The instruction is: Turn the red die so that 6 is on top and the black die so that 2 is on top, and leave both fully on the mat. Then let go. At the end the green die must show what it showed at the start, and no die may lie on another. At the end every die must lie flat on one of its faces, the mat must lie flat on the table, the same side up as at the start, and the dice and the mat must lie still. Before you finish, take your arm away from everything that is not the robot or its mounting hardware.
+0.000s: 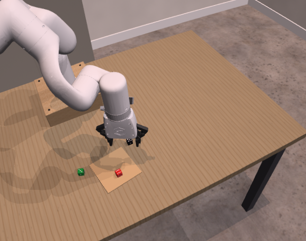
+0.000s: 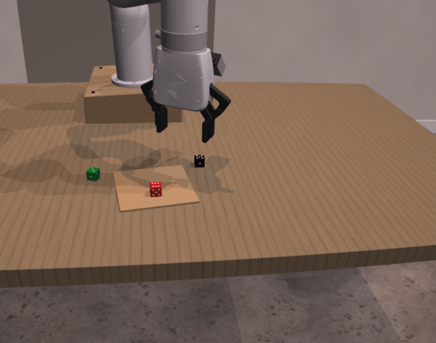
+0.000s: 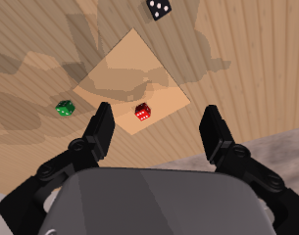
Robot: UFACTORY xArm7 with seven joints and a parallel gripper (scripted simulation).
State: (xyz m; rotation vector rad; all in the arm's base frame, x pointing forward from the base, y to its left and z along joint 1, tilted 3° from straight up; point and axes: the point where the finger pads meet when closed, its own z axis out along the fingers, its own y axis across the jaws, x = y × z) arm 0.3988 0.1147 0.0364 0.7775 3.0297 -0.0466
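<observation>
My gripper is now 100 mm above the black die, 70 mm past it and 40 mm to the right of it. The rest, counted from my hand: red die 100 mm below, 50 mm to the right, 50 mm ahead; then tan mat 110 mm below, 60 mm to the right, 20 mm ahead; then green die 170 mm to the right, 100 mm below, 20 mm behind.
</observation>
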